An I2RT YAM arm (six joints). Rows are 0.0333 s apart.
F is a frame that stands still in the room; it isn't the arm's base.
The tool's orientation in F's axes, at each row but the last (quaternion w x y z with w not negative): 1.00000 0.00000 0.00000 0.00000; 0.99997 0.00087 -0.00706 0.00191; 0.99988 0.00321 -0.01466 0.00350; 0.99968 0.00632 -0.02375 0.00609; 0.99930 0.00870 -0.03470 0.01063; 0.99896 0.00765 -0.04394 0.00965; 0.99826 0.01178 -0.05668 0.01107; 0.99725 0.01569 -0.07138 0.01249; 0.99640 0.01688 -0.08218 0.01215
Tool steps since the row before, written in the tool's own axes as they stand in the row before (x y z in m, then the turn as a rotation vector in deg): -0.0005 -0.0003 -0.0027 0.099 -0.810 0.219; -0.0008 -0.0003 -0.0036 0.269 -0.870 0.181; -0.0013 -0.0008 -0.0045 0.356 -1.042 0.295; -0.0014 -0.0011 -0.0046 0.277 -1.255 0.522; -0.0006 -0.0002 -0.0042 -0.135 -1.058 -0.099; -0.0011 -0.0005 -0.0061 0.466 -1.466 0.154; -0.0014 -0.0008 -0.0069 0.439 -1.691 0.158; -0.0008 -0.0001 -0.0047 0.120 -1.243 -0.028; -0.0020 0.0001 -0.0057 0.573 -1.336 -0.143
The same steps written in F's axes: -0.0005 -0.0003 -0.0027 0.099 -0.810 0.219; -0.0007 -0.0003 -0.0036 0.270 -0.869 0.183; -0.0012 -0.0008 -0.0045 0.355 -1.041 0.299; -0.0012 -0.0011 -0.0047 0.268 -1.258 0.519; -0.0003 -0.0001 -0.0042 -0.105 -1.059 -0.126; -0.0006 -0.0004 -0.0062 0.480 -1.459 0.173; -0.0006 -0.0007 -0.0070 0.458 -1.685 0.169; -0.0001 0.0000 -0.0048 0.156 -1.238 -0.047; -0.0010 0.0003 -0.0059 0.625 -1.317 -0.089
